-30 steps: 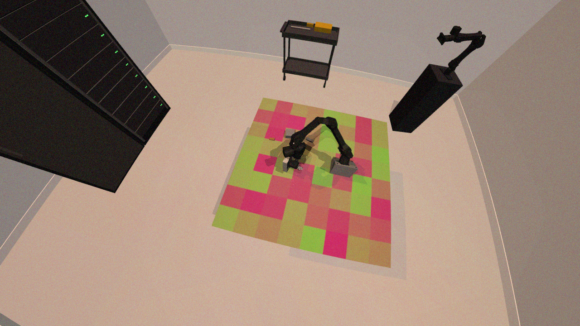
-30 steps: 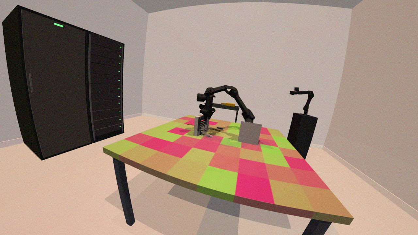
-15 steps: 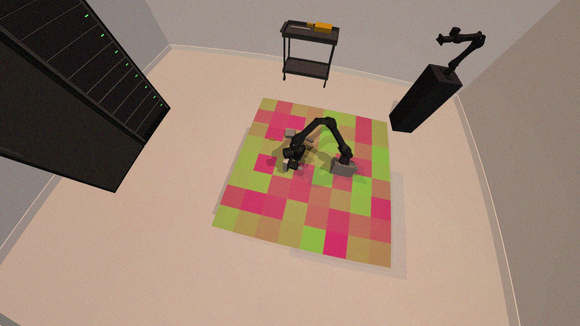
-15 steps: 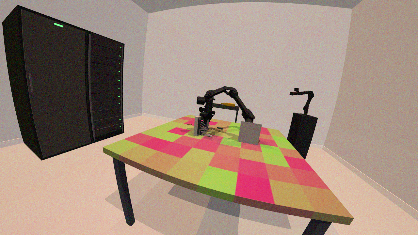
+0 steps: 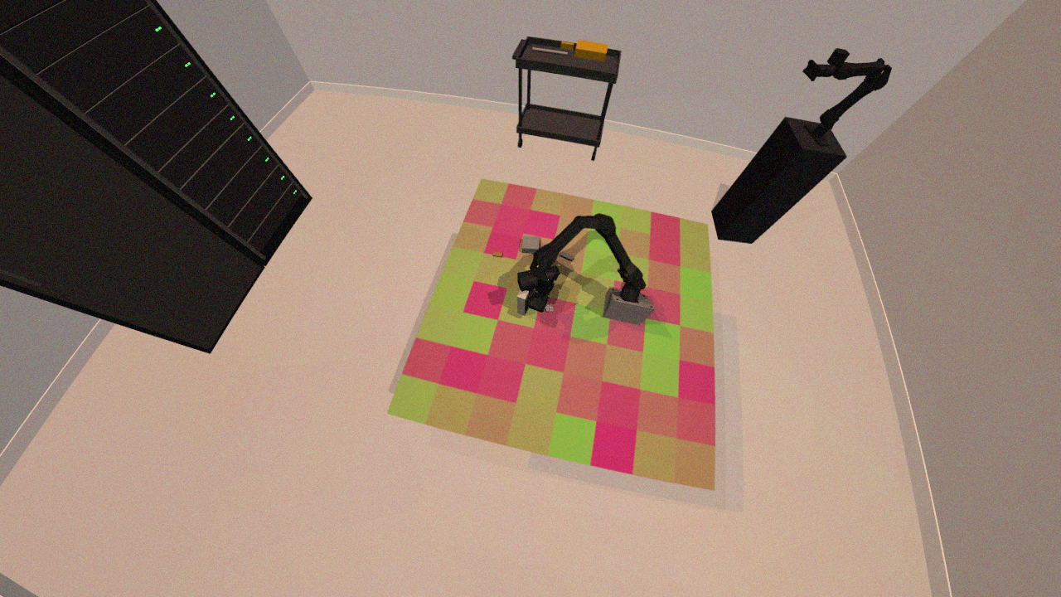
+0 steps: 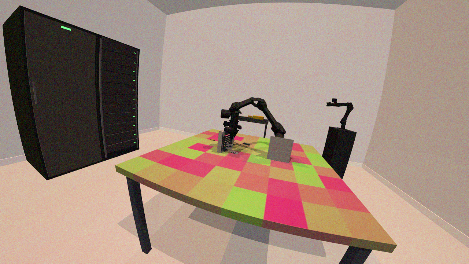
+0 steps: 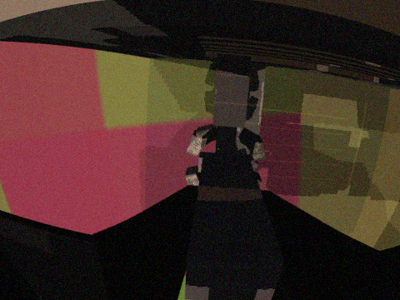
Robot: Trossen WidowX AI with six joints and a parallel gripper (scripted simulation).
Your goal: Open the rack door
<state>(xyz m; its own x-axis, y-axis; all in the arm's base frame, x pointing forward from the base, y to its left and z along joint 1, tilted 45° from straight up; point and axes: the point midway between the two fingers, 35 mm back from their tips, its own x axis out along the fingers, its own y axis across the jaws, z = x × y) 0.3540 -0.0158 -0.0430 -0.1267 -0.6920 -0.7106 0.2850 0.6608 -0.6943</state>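
The upright handle lies 2 cm below my gripper tip and 1 cm behind it. From my gripper tip the other things lie so: grey block 33 cm to the right, 9 cm below, 8 cm ahead; orange piece 26 cm to the right, 23 cm ahead, 11 cm below.
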